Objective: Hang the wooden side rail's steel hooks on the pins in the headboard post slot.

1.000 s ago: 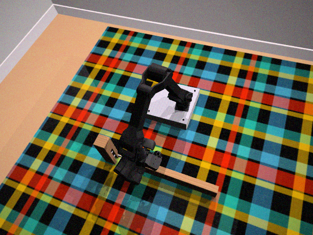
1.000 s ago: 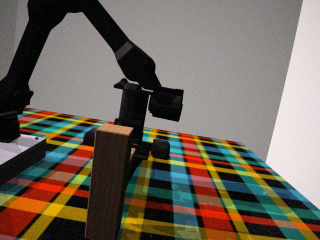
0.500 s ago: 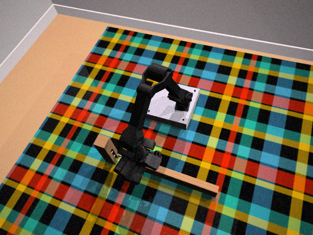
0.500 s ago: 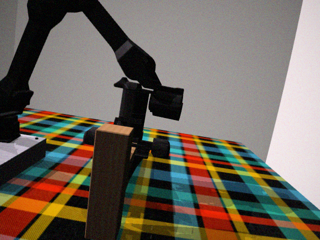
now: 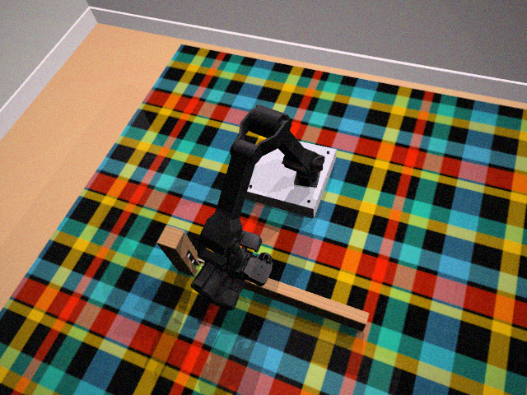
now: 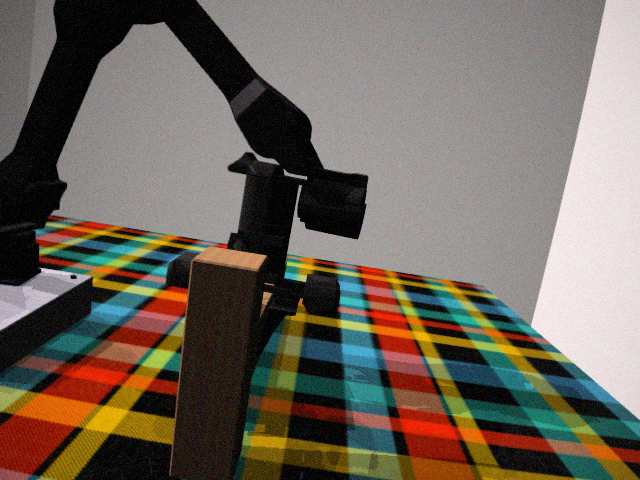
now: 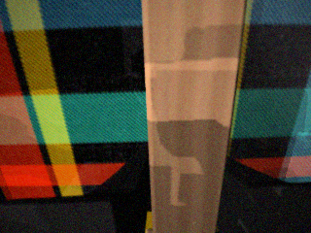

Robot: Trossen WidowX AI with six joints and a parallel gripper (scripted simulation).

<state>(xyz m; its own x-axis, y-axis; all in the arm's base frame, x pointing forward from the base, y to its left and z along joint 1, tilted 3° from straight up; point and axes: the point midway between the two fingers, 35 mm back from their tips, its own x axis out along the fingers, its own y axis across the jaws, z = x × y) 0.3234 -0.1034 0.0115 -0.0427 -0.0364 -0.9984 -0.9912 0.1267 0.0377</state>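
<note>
Right now my gripper tip is 2 cm past the wooden headboard post, 15 cm to the left of it and 6 cm below it.
</note>
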